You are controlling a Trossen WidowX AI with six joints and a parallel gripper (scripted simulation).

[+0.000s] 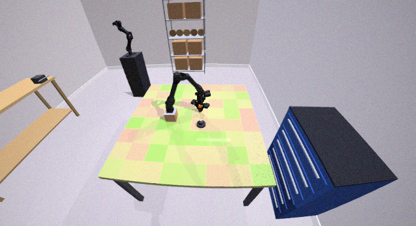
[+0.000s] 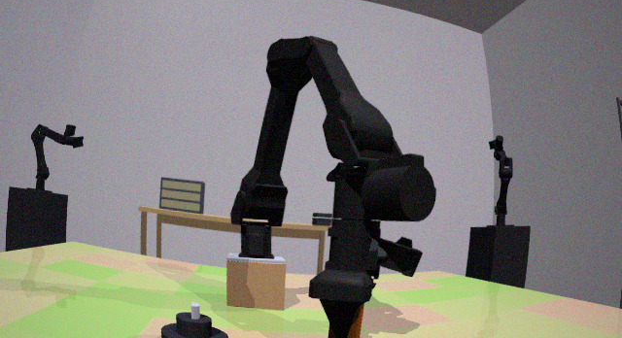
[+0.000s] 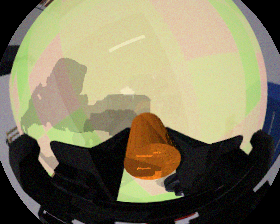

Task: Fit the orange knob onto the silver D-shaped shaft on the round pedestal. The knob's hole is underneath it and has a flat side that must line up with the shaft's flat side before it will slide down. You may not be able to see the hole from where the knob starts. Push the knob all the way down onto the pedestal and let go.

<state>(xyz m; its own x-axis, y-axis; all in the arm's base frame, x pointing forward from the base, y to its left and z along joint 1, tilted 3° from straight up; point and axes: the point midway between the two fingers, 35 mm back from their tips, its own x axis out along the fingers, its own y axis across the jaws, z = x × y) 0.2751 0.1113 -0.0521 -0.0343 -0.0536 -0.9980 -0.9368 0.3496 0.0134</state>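
My gripper tip is now 3 cm short of the round black pedestal, 18 cm to the left of it and 1 cm below it. Also, from my gripper tip: orange knob 3 cm above.
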